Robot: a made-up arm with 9 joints.
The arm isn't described. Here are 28 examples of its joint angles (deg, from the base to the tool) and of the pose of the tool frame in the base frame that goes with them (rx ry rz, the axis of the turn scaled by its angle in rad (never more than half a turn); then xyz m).
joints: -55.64 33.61 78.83 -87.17 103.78 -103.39 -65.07 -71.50 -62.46
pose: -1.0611 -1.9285 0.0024 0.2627 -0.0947 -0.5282
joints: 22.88 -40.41 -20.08 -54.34 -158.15 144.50 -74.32 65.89 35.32
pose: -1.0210 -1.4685 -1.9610 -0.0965 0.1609 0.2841
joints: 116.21 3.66 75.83 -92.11 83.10 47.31 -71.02 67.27 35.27
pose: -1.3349 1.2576 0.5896 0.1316 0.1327 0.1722
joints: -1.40 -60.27 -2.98 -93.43 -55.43 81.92 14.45 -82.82 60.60
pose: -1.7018 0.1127 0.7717 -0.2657 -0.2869 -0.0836
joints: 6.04 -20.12 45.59 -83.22 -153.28 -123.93 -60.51 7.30 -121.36
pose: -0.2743 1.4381 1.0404 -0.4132 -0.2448 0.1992
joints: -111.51 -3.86 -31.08 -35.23 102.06 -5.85 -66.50 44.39 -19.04
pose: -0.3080 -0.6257 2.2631 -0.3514 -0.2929 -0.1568
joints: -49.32 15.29 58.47 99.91 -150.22 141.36 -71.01 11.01 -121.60
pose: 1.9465 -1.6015 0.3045 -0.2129 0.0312 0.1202
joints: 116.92 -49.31 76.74 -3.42 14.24 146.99 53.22 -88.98 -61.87
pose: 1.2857 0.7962 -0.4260 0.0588 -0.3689 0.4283
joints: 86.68 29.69 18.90 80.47 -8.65 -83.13 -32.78 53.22 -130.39
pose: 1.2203 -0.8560 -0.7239 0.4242 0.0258 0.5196
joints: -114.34 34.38 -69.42 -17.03 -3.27 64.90 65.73 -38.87 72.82
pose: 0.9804 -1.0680 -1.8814 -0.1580 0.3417 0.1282
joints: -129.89 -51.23 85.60 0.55 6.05 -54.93 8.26 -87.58 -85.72
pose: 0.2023 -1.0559 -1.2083 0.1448 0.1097 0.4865
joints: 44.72 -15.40 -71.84 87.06 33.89 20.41 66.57 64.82 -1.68
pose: -1.6719 -2.1445 -0.1376 -0.6940 0.0392 0.0402
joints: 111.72 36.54 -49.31 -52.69 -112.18 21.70 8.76 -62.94 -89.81
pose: -0.6765 0.1544 1.9893 -0.0988 -0.1454 0.2574
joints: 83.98 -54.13 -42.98 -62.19 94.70 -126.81 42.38 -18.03 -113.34
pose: 1.3250 -0.8992 1.7534 -0.3025 -0.5663 0.1047
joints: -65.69 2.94 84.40 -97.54 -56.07 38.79 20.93 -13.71 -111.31
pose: 0.8575 -0.4662 1.8115 -0.2295 -0.0428 -0.1676
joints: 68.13 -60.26 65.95 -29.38 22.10 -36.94 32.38 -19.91 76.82
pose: -0.2848 -1.5583 -0.3395 -0.3309 0.2413 -0.4097
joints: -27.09 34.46 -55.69 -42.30 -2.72 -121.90 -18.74 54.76 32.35
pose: 0.4391 -0.6953 0.9525 -0.5354 -0.3565 0.5250
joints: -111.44 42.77 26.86 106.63 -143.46 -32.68 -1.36 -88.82 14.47
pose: -1.2880 0.4306 1.3582 -0.2401 -0.1956 0.0065
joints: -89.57 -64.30 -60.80 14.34 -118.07 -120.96 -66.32 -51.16 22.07
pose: 0.3731 -0.6914 -0.1886 -0.1379 -0.1407 -0.0216
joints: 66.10 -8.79 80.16 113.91 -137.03 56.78 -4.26 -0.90 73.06
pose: 2.0502 -0.5282 1.5673 0.0624 -0.5450 -0.1627
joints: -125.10 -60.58 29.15 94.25 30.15 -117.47 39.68 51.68 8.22
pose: 0.3817 0.4721 -2.7050 -0.2559 -0.7208 0.4927
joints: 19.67 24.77 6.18 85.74 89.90 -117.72 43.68 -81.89 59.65
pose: -1.4542 -1.0201 -1.8770 0.1569 -0.4391 0.1393
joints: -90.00 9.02 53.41 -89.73 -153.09 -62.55 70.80 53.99 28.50
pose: -2.4700 -0.5921 1.4201 -0.4773 0.0118 -0.3809
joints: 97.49 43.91 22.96 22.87 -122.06 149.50 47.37 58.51 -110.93
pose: -0.3348 -1.1881 -0.9109 0.4128 -0.4011 0.3529
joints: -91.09 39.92 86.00 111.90 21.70 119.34 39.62 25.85 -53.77
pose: -0.8736 -1.4433 -1.7017 0.1468 -0.1070 0.2387
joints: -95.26 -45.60 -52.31 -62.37 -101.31 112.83 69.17 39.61 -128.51
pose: -2.0208 1.2938 0.8775 -0.0661 -0.7363 -0.0571
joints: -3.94 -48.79 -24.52 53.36 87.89 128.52 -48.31 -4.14 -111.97
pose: -0.0272 -2.0866 -0.4656 0.1252 -0.2722 0.2950
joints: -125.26 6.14 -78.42 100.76 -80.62 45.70 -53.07 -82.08 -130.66
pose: -0.8308 -2.7167 0.9844 0.4060 -0.0597 -0.4924
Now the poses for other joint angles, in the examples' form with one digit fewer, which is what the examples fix.
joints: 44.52 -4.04 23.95 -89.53 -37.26 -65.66 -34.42 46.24 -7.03
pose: -1.337 -2.015 -0.394 -0.086 0.237 -0.107
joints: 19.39 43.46 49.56 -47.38 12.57 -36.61 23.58 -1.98 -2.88
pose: 1.607 1.647 -0.845 0.250 -0.588 -0.425
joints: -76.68 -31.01 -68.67 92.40 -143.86 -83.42 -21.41 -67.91 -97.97
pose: -0.991 0.119 0.853 -0.415 -0.094 -0.335
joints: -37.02 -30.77 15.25 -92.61 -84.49 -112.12 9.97 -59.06 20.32
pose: -0.307 1.834 -0.957 0.309 0.038 -0.191
